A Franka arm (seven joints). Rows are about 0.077 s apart.
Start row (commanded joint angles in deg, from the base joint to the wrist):
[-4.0, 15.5, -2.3, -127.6, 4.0, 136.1, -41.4]
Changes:
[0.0, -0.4, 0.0, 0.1, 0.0, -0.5, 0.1]
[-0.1, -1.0, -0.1, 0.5, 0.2, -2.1, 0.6]
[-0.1, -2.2, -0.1, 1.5, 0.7, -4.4, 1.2]
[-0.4, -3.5, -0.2, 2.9, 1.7, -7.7, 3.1]
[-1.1, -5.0, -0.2, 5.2, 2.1, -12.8, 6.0]
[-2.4, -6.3, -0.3, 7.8, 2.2, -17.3, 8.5]
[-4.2, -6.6, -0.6, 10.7, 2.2, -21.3, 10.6]
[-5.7, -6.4, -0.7, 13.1, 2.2, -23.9, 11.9]
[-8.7, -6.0, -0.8, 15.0, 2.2, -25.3, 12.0]
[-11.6, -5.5, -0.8, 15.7, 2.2, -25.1, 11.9]
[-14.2, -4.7, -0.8, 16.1, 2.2, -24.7, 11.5]
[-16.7, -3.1, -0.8, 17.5, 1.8, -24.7, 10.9]
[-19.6, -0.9, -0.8, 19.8, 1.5, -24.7, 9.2]
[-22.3, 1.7, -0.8, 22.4, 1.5, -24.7, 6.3]
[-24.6, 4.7, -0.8, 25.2, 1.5, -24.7, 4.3]
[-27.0, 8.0, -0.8, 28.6, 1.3, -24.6, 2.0]
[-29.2, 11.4, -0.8, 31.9, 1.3, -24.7, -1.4]
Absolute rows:
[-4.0, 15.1, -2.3, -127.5, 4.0, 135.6, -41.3]
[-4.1, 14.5, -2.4, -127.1, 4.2, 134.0, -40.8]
[-4.1, 13.3, -2.4, -126.1, 4.7, 131.7, -40.2]
[-4.4, 12.0, -2.5, -124.7, 5.7, 128.4, -38.3]
[-5.1, 10.5, -2.5, -122.4, 6.1, 123.3, -35.4]
[-6.4, 9.2, -2.6, -119.8, 6.2, 118.8, -32.9]
[-8.2, 8.9, -2.9, -116.9, 6.2, 114.8, -30.8]
[-9.7, 9.1, -3.0, -114.5, 6.2, 112.2, -29.5]
[-12.7, 9.5, -3.1, -112.6, 6.2, 110.8, -29.4]
[-15.6, 10.0, -3.1, -111.9, 6.2, 111.0, -29.5]
[-18.2, 10.8, -3.1, -111.5, 6.2, 111.4, -29.9]
[-20.7, 12.4, -3.1, -110.1, 5.8, 111.4, -30.5]
[-23.6, 14.6, -3.1, -107.8, 5.5, 111.4, -32.2]
[-26.3, 17.2, -3.1, -105.2, 5.5, 111.4, -35.1]
[-28.6, 20.2, -3.1, -102.4, 5.5, 111.4, -37.1]
[-31.0, 23.5, -3.1, -99.0, 5.3, 111.5, -39.4]
[-33.2, 26.9, -3.1, -95.7, 5.3, 111.4, -42.8]

